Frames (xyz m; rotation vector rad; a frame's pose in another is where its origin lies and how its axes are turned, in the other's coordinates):
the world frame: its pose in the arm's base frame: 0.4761 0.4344 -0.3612 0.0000 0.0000 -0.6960
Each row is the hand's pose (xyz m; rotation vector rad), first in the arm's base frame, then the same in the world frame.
Working: the arm's base frame: its pose in the world frame: -0.0868 -0.6386 0.3612 0.0000 0.0000 0.6960

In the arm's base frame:
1: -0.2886 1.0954 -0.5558 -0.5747 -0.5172 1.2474
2: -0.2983 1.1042 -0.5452 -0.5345 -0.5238 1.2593
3: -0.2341 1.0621 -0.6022 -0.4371 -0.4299 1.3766
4: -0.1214 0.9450 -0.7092 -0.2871 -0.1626 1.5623
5: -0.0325 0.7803 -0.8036 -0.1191 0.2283 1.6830
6: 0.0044 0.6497 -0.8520 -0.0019 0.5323 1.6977
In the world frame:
1: -1.0106 0.0170 -0.1946 -0.4009 -0.7515 1.9032
2: -1.0237 0.0175 -0.1840 -0.3570 -0.7439 1.9176
3: -0.9475 0.0264 -0.2410 -0.2937 -0.6148 2.0470
4: -0.7859 0.0088 -0.3480 -0.2414 -0.2823 2.2507
5: -0.6121 -0.0606 -0.4424 -0.2155 0.1976 2.3743
6: -0.5000 -0.1372 -0.4908 -0.2084 0.5681 2.3735

